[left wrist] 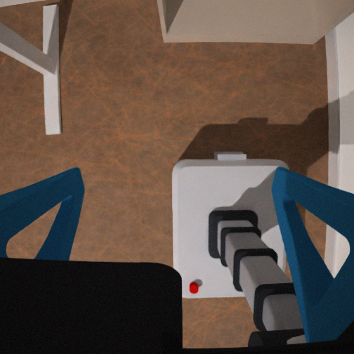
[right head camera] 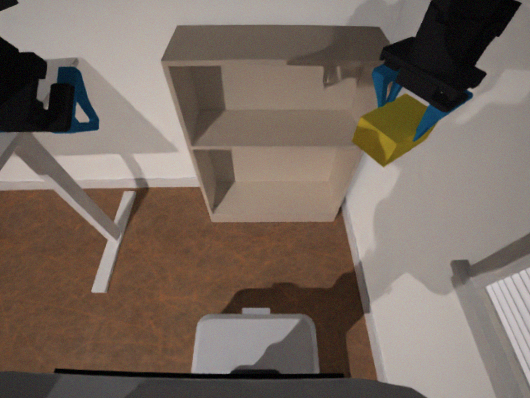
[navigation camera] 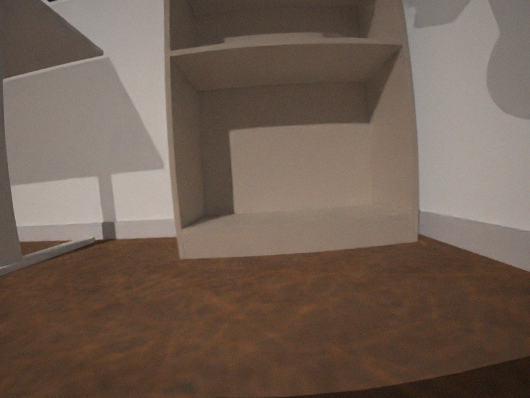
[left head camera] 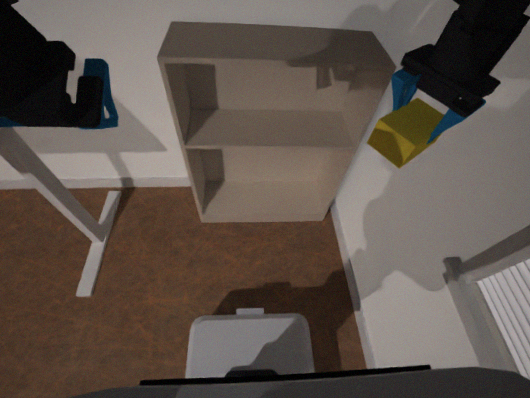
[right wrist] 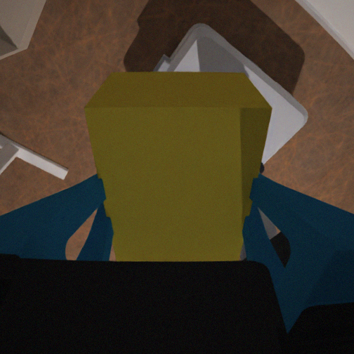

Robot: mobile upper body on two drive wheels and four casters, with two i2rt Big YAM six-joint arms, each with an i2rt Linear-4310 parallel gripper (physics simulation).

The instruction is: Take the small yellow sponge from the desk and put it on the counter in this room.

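Places are measured from the left arm's base along level axes (x back, y right, z up), in millimetres.
Pixels of known places: left gripper, between the fingertips: [right head camera: 61,125] [left head camera: 76,120]; right gripper, between the fingertips: [right head camera: 397,127] [left head camera: 410,130].
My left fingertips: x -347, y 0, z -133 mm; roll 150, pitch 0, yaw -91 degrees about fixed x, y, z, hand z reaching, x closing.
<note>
For each thing: its top centre in the pictures, then the offset to it from my left fingertips. "pt": a spot on its surface instead.
- small yellow sponge, centre of its top: [right head camera: 402,115] [left head camera: 416,119] dx -34, dy +446, dz -11 mm
- white table leg, a spot on its surface: [left head camera: 60,205] [right head camera: 76,205] pt dx -429, dy -670, dz -841 mm
The small yellow sponge [left head camera: 406,131] [right head camera: 392,127] [right wrist: 172,150] is a thick block held in the air between the blue fingers of my right gripper [left head camera: 414,125] [right head camera: 398,122] [right wrist: 177,176], which is shut on it. It juts out beyond the fingertips. My left gripper [left head camera: 57,125] [left wrist: 177,178] is wide open and empty, at the left of the left head camera view; it is partly cut off in the right head camera view. No counter can be made out in these views. Whether the white-legged table at the left is the desk, I cannot tell.
A beige bookshelf [left head camera: 275,42] [right head camera: 275,45] [navigation camera: 300,242] stands ahead in the room's corner. A white table leg [left head camera: 60,205] [right head camera: 75,205] [left wrist: 51,100] stands at the left, its table top [navigation camera: 45,42] above. A wall and blinds [left head camera: 517,300] are at the right.
</note>
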